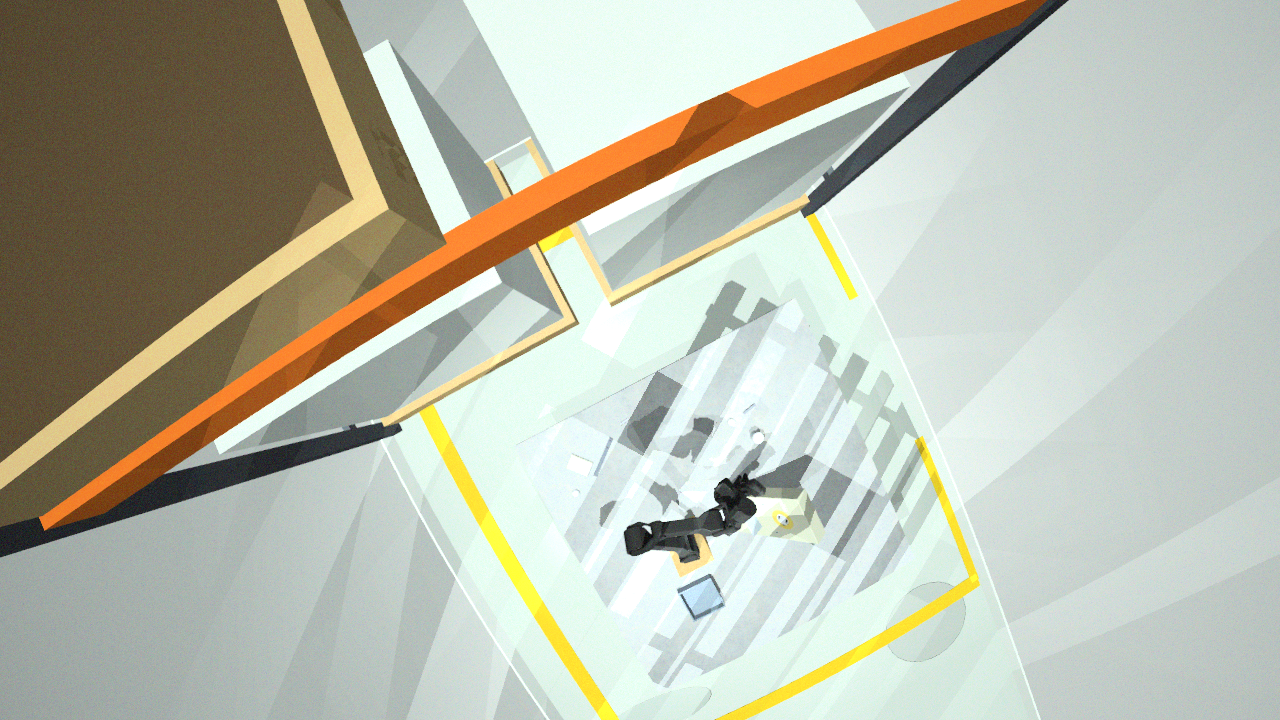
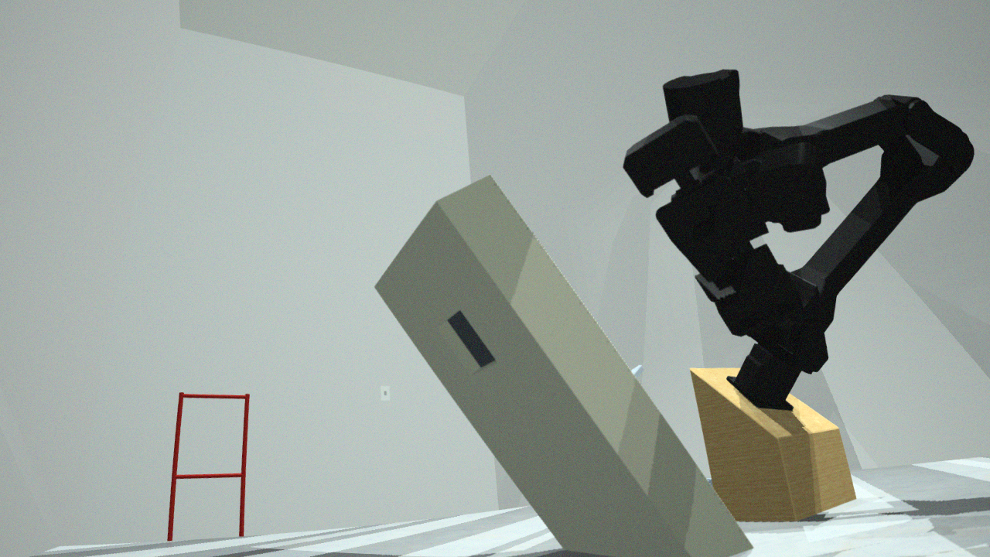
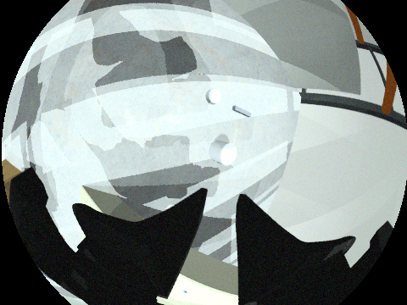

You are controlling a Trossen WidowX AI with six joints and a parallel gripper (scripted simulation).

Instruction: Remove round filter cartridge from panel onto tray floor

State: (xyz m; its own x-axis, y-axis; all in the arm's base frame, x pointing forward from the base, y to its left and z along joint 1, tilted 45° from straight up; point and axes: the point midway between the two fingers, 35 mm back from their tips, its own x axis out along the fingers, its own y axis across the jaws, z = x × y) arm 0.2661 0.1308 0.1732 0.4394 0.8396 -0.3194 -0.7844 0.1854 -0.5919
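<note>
My gripper tip is now 80 mm short of the round filter cartridge, 190 mm to the left of it and 40 mm below it. From my gripper tip the other things lie so: service panel (40 mm ahead, 190 mm to the right, 30 mm below); then blue-grey tray (310 mm behind, 520 mm to the right, 170 mm below).
</note>
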